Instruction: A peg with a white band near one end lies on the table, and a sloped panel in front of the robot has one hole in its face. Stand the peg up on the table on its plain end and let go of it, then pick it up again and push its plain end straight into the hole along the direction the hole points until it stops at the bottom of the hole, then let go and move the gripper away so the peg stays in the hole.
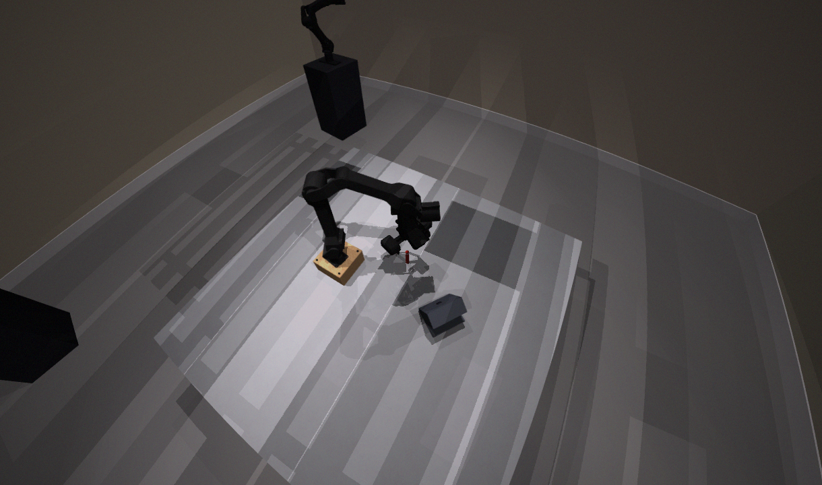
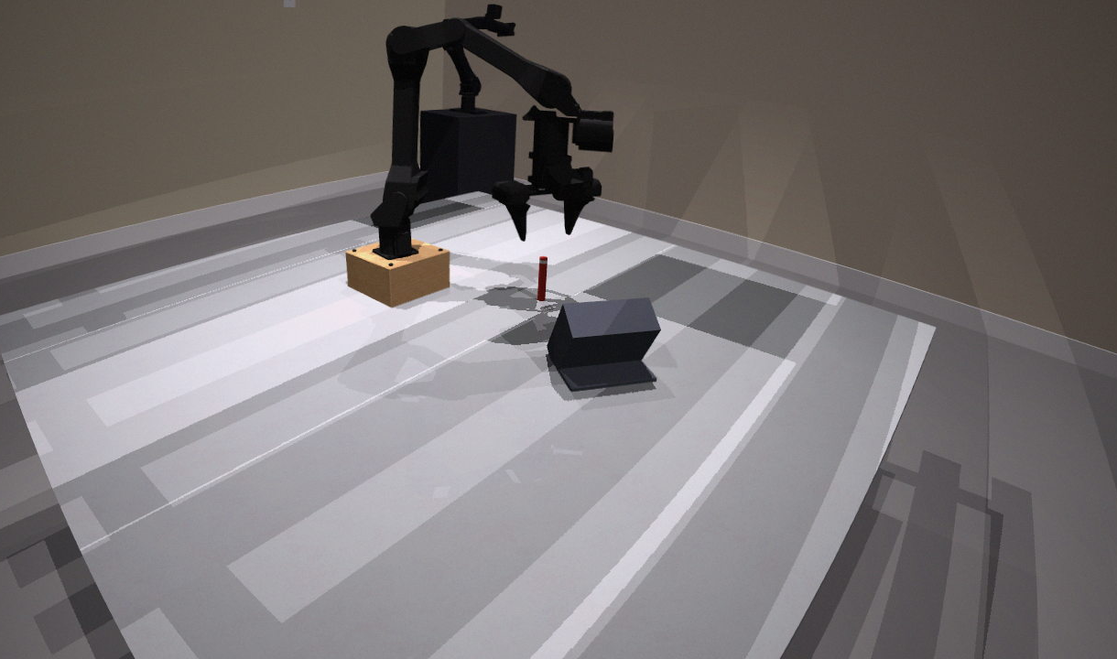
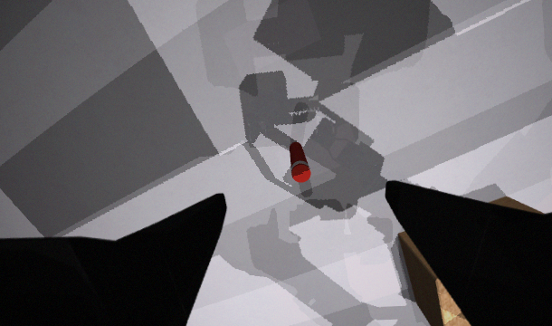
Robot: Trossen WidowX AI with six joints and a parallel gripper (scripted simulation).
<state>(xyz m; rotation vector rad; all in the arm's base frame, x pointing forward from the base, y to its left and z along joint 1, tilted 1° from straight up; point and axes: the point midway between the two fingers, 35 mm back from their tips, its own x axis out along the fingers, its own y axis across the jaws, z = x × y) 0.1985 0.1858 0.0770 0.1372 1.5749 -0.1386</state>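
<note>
Now: gripper tip 60 mm above the red peg. From my gripper tip the other things lie so: dark grey sloped panel 230 mm ahead, 90 mm to the right, 70 mm below.
</note>
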